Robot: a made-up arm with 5 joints.
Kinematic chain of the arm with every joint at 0, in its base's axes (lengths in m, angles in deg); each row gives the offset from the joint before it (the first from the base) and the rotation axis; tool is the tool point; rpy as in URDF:
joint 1: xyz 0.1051 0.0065 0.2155 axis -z
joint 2: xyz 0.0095 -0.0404 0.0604 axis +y
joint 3: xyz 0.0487 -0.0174 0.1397 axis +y
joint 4: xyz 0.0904 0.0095 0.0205 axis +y
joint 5: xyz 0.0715 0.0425 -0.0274 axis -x
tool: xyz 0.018 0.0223 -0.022 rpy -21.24 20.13 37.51
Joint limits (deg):
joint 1: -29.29..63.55
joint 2: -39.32..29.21
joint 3: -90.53..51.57
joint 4: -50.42..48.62
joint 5: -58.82..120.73
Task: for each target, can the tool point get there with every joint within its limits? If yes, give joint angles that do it. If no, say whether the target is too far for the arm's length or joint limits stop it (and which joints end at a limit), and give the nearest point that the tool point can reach.
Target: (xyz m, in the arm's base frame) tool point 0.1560 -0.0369 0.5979
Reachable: yes | joints 31.10 -26.84 -44.80 -12.52 54.75
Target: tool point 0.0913 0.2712 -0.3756
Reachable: no: too far | nearest point 0.2284 0.0914 0.1848 | short by 0.604 m
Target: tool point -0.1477 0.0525 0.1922
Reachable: no: joint limits stop it (at a limit: joint 1, joint 2, joint 3, joint 4) | nearest point 0.1053 -0.0631 0.2483 | short by 0.284 m
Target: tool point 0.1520 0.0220 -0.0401
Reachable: no: joint limits stop it (at a limit: joint 2, joint 3) | nearest point 0.2212 0.0449 0.1862 | short by 0.238 m
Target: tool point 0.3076 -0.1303 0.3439
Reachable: yes | joints 39.24 6.66 8.00 -0.59 -17.69
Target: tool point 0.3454 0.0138 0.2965
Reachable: yes | joints 4.33 18.49 3.55 19.06 -39.59
